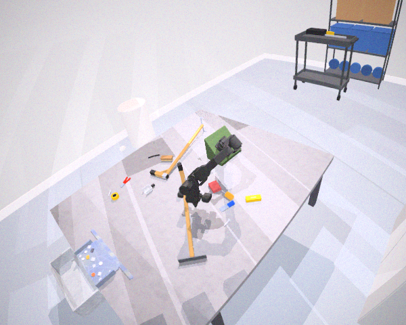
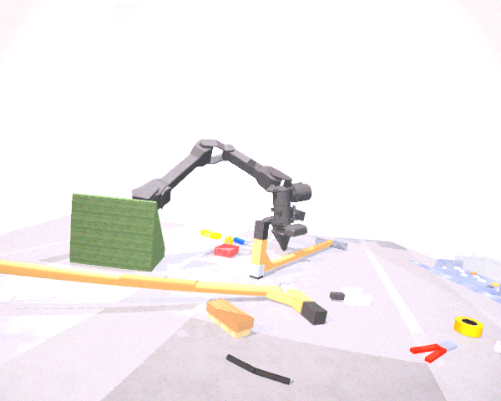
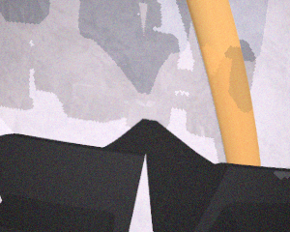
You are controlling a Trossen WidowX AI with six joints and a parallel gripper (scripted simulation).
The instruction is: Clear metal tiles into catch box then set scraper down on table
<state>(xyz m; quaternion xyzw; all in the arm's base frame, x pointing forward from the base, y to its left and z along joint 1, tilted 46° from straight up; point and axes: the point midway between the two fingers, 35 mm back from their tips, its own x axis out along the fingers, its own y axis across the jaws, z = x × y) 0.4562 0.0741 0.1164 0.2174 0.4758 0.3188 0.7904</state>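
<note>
The long scraper is 6 cm ahead of my gripper tip, 4 cm above it and 2 cm to the right of it. From my gripper tip the other things lie so: blue piece (15 cm to the left, 11 cm behind, 1 cm below); wooden block (48 cm to the right, 25 cm behind, 1 cm below); red block (19 cm behind, 1 cm to the right, 1 cm below).
</note>
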